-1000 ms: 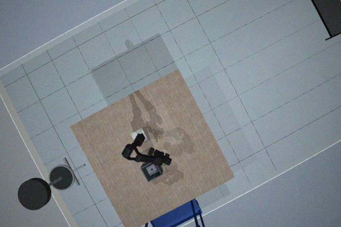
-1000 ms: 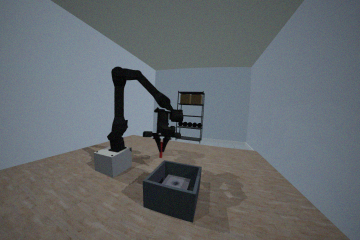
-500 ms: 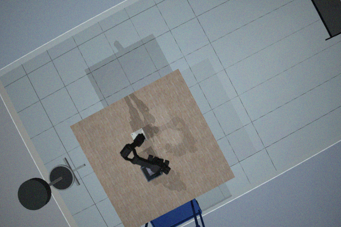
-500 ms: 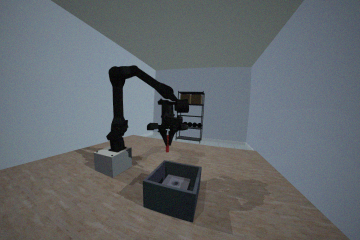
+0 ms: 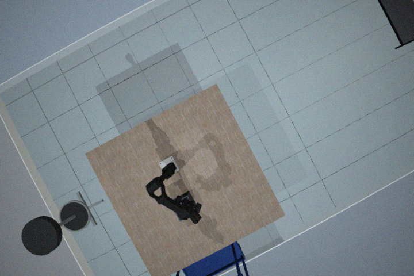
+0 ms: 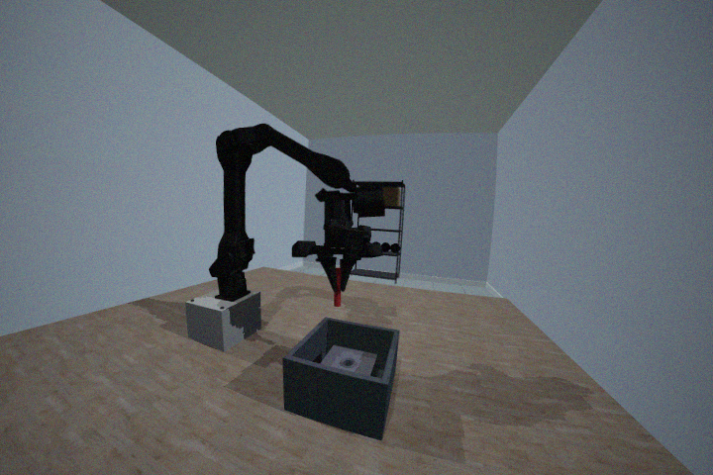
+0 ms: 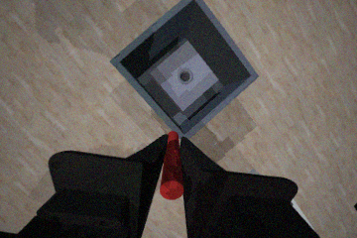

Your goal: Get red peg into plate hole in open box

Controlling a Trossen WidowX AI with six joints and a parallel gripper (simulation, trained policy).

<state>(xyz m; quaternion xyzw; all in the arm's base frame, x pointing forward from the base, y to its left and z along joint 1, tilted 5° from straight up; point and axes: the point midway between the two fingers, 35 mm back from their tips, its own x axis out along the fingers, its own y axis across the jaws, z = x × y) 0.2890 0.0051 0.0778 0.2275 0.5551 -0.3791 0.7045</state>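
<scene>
Right now the red peg is 10 mm to the left of my gripper tip, 10 mm behind it and 10 mm above it. Round my gripper tip: dark grey box: 130 mm below, 80 mm to the right, 50 mm ahead.
</scene>
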